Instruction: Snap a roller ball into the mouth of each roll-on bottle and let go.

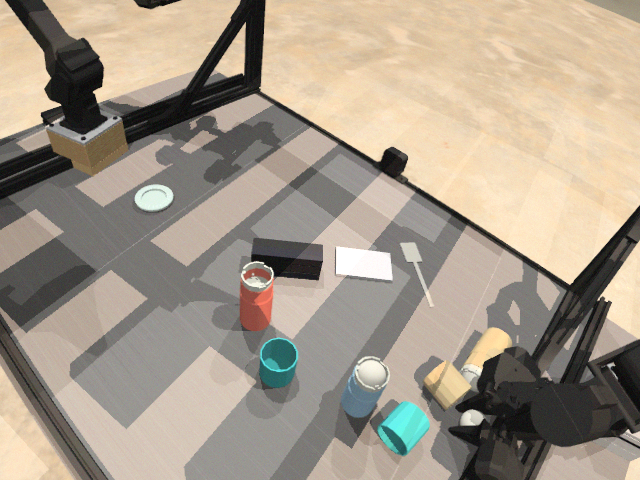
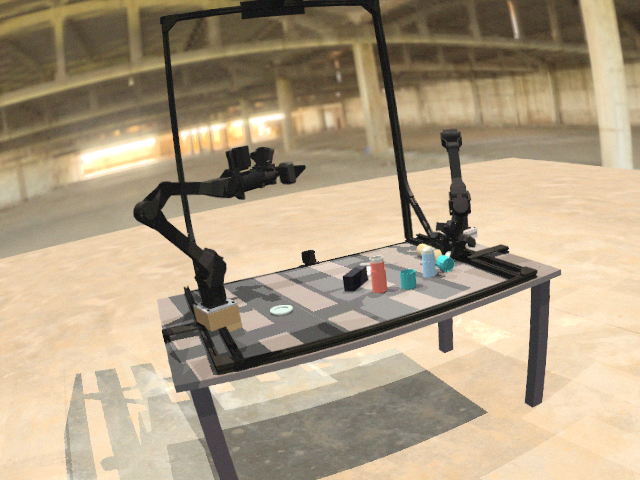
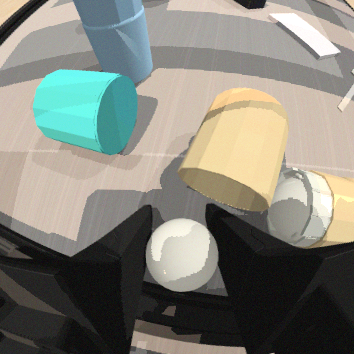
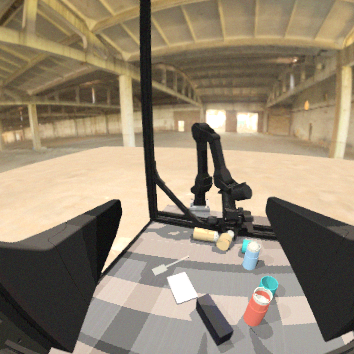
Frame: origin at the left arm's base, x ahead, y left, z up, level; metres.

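Seen in the pictures: left gripper, fingertip midpoint: (image 1: 453, 419) (image 2: 445, 262) (image 3: 178, 210) (image 4: 230, 240); right gripper, fingertip midpoint: (image 2: 296, 167) (image 4: 194, 205); left arm's base, origin of the base link: (image 4: 199, 202); right arm's base, origin of the base link: (image 1: 83, 122) (image 2: 214, 303).
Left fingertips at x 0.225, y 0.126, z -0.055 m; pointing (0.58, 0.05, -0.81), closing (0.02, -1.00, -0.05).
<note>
Offsets run from my left fingertips to a thing's top centre.
The red bottle @(0.013 m left, 0.313 m ahead, 0.103 m up) (image 1: 255, 307) (image 2: 378, 276) (image 4: 256, 311) stands upright; its pale-rimmed mouth shows no ball sitting in it. The blue bottle @(0.045 m left, 0.126 m ahead, 0.086 m up) (image 1: 361, 395) (image 2: 428, 264) (image 3: 122, 42) (image 4: 251, 260) stands upright with a white ball @(0.045 m left, 0.126 m ahead, 0.096 m up) (image 1: 371, 373) in its mouth. The yellow bottle @(0.101 m right, 0.010 m back, 0.043 m up) (image 1: 490, 347) (image 3: 342, 210) (image 4: 204, 234) lies on its side, a grey-white ball @(0.066 m right, 0.003 m back, 0.037 m up) (image 3: 290, 212) in its mouth. My left gripper (image 1: 454, 417) (image 3: 178, 210) is shut on a loose white ball @(0.001 m right, 0.022 m back, 0.033 m up) (image 1: 471, 417) (image 3: 182, 255), low by the yellow bottle. My right gripper (image 2: 302, 169) is open and empty, high above the table.
A yellow cap @(0.031 m right, 0.029 m ahead, 0.044 m up) (image 1: 445, 384) (image 3: 237, 145) and a teal cap @(0.056 m left, 0.060 m ahead, 0.044 m up) (image 1: 404, 427) (image 3: 85, 111) lie beside the left gripper. Another teal cap @(0.067 m left, 0.240 m ahead, 0.047 m up) (image 1: 278, 362) stands open between the bottles. A black box @(0.092 m right, 0.326 m ahead, 0.047 m up) (image 1: 286, 257), white card @(0.176 m right, 0.223 m ahead, 0.003 m up) (image 1: 363, 263), spatula @(0.218 m right, 0.134 m ahead, 0.001 m down) (image 1: 412, 253) and pale plate @(0.085 m right, 0.607 m ahead, 0.006 m up) (image 1: 154, 198) lie farther off.
</note>
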